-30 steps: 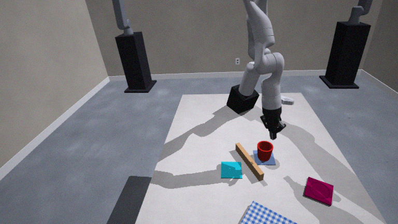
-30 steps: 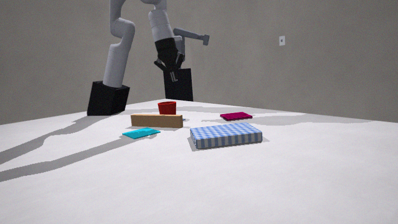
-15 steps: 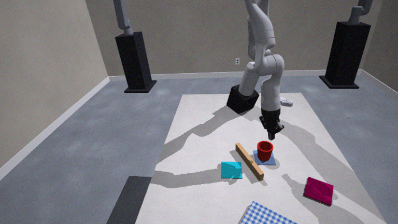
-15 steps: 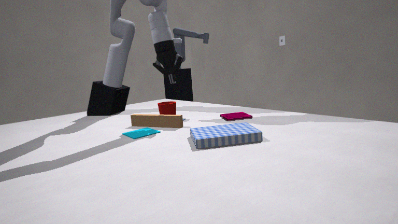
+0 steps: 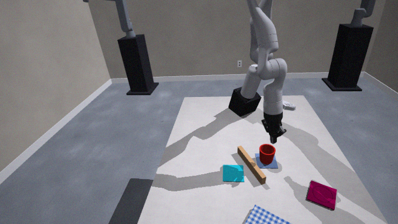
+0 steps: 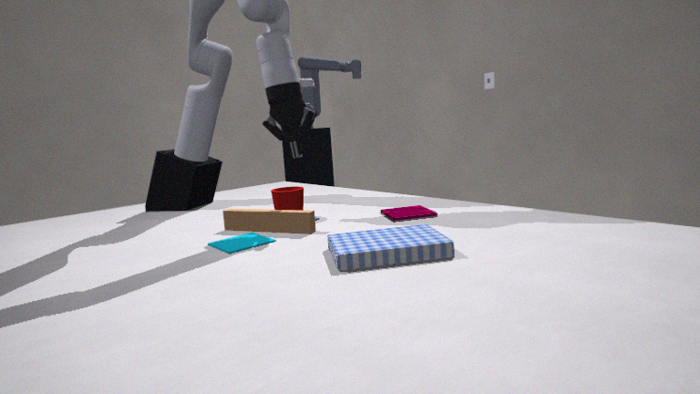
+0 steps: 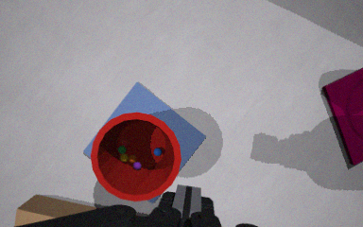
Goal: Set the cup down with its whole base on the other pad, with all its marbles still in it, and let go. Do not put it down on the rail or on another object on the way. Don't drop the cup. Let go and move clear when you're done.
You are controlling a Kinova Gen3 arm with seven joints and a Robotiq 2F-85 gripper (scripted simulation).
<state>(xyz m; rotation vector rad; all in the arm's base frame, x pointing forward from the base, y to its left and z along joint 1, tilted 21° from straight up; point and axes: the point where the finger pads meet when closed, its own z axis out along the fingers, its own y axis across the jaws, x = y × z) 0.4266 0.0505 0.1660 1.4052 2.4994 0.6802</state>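
Now: the red cup 14 cm below my hand, 3 cm behind it and 1 cm to the right of it. Also, from my hand: magenta flat box (19 cm to the left, 16 cm below, 15 cm ahead); wooden rail (15 cm below, 9 cm to the right, 1 cm ahead); cyan pad (17 cm to the right, 17 cm below, 6 cm ahead).
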